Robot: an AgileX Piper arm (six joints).
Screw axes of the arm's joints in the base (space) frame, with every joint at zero. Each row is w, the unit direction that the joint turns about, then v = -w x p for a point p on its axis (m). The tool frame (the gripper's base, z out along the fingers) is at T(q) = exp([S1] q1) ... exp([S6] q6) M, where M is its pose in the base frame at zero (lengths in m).
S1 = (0, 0, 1, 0.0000, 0.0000, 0.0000)
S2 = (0, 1, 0, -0.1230, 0.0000, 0.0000)
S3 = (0, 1, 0, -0.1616, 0.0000, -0.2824)
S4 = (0.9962, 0, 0.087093, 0.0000, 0.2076, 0.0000)
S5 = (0, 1, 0, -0.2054, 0.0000, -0.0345)
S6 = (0.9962, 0, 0.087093, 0.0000, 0.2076, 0.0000)
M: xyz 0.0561 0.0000 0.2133 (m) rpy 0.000 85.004 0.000 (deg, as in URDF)
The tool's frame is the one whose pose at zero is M.
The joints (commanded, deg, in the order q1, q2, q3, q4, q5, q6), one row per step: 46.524 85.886 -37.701 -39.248 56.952 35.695; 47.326 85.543 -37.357 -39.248 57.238 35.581; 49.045 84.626 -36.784 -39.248 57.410 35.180; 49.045 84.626 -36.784 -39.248 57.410 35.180; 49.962 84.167 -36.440 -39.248 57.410 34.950; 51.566 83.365 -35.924 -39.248 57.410 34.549; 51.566 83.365 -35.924 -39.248 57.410 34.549; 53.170 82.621 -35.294 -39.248 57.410 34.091; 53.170 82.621 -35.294 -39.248 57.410 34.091; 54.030 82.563 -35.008 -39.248 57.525 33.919; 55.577 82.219 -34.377 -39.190 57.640 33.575; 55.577 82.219 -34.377 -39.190 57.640 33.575; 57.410 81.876 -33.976 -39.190 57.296 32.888; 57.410 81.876 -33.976 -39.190 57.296 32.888
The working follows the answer.
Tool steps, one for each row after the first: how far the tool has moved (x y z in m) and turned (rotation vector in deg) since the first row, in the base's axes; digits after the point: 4 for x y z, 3 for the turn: -0.0030 0.0009 0.0002 -0.288 0.107 0.766; -0.0089 0.0035 0.0017 -0.328 0.064 2.745; -0.0089 0.0035 0.0017 -0.328 0.064 2.745; -0.0121 0.0048 0.0022 -0.327 0.074 3.856; -0.0174 0.0073 0.0032 -0.262 0.034 5.799; -0.0174 0.0073 0.0032 -0.262 0.034 5.799; -0.0230 0.0092 0.0037 -0.349 0.129 7.790; -0.0230 0.0092 0.0037 -0.349 0.129 7.790; -0.0257 0.0104 0.0030 -0.689 0.359 8.742; -0.0311 0.0120 0.0020 -1.120 0.714 10.487; -0.0311 0.0120 0.0020 -1.120 0.714 10.487; -0.0363 0.0156 0.0017 -1.145 0.930 13.062; -0.0363 0.0156 0.0017 -1.145 0.930 13.062
Tool pose at each row, in the base's axes (x y z in m, rotation vector in deg; rounded; the steps above come from the unrounded poses): 0.1808 0.1206 0.1749 -49.633 153.902 -42.715; 0.1778 0.1214 0.1751 -50.745 153.467 -42.927; 0.1719 0.1241 0.1766 -53.237 152.145 -42.553; 0.1719 0.1241 0.1766 -53.237 152.145 -42.553; 0.1687 0.1254 0.1771 -54.641 151.419 -42.298; 0.1634 0.1279 0.1782 -57.023 150.086 -41.769; 0.1634 0.1279 0.1782 -57.023 150.086 -41.769; 0.1578 0.1298 0.1786 -59.561 148.775 -41.401; 0.1578 0.1298 0.1786 -59.561 148.775 -41.401; 0.1551 0.1310 0.1779 -60.958 148.242 -41.591; 0.1497 0.1326 0.1769 -63.417 147.211 -41.680; 0.1497 0.1326 0.1769 -63.417 147.211 -41.680; 0.1445 0.1362 0.1766 -66.661 145.481 -41.023; 0.1445 0.1362 0.1766 -66.661 145.481 -41.023

